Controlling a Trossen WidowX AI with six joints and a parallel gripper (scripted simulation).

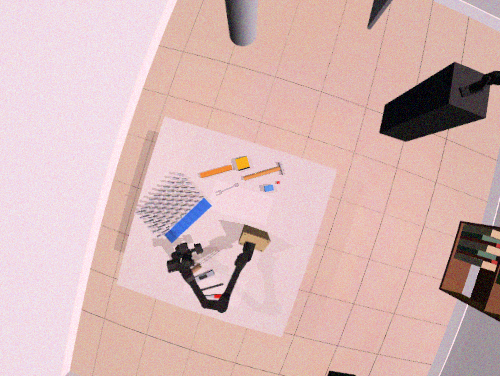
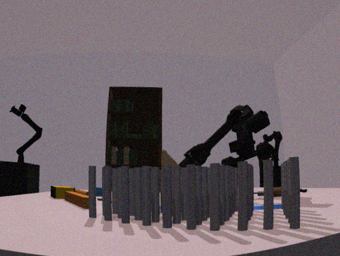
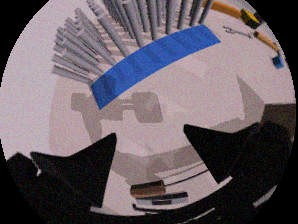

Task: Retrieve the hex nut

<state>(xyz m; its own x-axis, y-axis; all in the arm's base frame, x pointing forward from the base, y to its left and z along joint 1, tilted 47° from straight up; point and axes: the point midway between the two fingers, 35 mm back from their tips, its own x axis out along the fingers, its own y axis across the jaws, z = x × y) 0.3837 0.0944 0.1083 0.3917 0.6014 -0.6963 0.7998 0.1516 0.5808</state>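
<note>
My gripper tip is 21 cm to the right of the grey block, 14 cm past it and 6 cm above it. Also, from my gripper tip: red-handled tool: 34 cm to the left, 25 cm behind, 7 cm below; then blue taped strip: 15 cm to the right, 7 cm below, 6 cm ahead; then orange bar: 54 cm to the right, 6 cm below, 5 cm behind.
</note>
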